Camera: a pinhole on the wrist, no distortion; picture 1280 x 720 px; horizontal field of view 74.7 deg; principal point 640.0 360.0 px. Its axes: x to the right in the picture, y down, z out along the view. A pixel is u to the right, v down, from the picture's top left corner.
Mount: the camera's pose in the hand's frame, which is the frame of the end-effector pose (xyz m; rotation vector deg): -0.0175 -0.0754 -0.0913 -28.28 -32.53 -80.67
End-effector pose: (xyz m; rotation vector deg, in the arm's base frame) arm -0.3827 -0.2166 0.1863 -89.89 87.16 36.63
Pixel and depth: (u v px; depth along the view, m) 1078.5 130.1 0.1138
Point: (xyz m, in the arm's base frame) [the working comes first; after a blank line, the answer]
In the camera's frame: 0.0595 -0.0312 0.1138

-0.3322 -0.1640 0.2237
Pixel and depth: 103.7 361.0 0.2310
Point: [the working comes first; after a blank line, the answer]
In the camera's frame: -0.1477 0.0003 0.2310

-0.5690 -0.1814 0.1879
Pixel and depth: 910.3 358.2 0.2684
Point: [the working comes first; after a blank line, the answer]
In the camera's frame: 0.0865 -0.0006 0.2684

-0.3812 -0.0542 0.1184
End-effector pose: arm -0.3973 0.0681 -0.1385 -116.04 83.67 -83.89
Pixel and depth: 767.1 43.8 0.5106
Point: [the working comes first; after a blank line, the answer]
In the camera's frame: 0.0774 -0.1925 0.5106

-0.2046 0.0722 -0.5529
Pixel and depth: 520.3 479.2 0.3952
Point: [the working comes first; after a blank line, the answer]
In the camera's frame: -0.0564 0.0562 0.3952

-0.3782 -0.0992 -0.3696
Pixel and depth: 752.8 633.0 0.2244
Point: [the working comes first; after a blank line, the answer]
In the camera's frame: 0.0302 0.0731 0.2244

-0.3426 -0.0224 -0.1970
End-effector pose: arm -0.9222 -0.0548 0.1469 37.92 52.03 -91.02
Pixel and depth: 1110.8 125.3 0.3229
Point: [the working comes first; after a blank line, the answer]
In the camera's frame: 0.1813 -0.0904 0.3229

-0.9026 -0.2167 0.3958
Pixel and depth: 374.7 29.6 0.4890
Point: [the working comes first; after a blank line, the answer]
In the camera's frame: -0.1547 -0.1927 0.4890

-0.5343 -0.0933 0.3896
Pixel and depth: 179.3 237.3 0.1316
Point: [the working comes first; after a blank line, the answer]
In the camera's frame: -0.0723 -0.0193 0.1316

-0.8536 -0.0008 0.1571
